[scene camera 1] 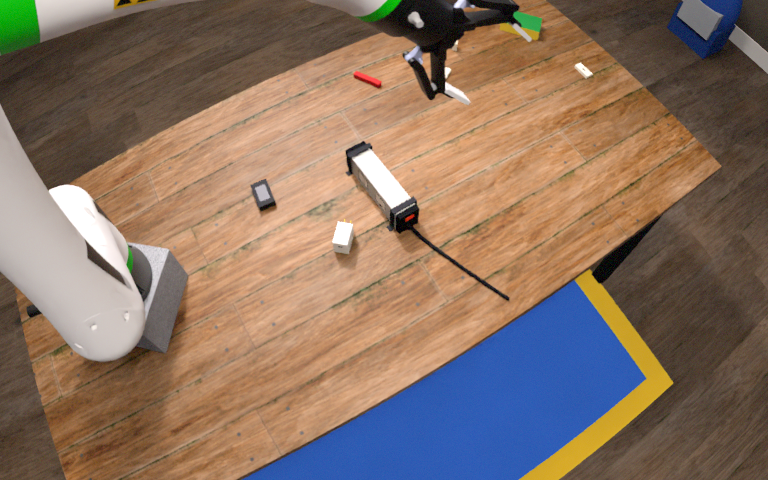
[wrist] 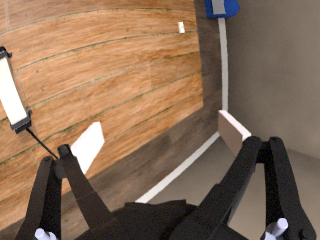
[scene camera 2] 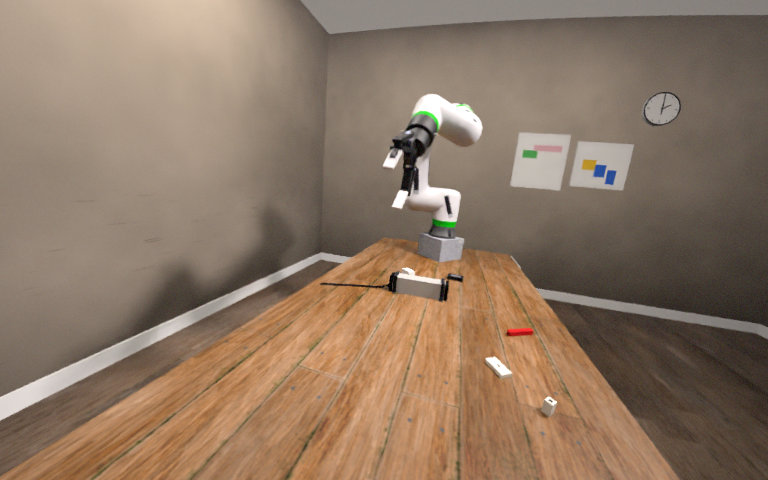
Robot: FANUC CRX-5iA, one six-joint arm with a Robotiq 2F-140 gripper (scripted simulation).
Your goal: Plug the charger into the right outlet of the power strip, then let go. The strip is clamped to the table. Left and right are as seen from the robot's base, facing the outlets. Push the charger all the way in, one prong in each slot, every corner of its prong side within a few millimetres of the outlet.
The gripper shows in scene camera 1, in the wrist view [159, 127] and in scene camera 2. The same spot on the gripper: [scene camera 1: 414, 58] is [scene camera 2: 409, 166].
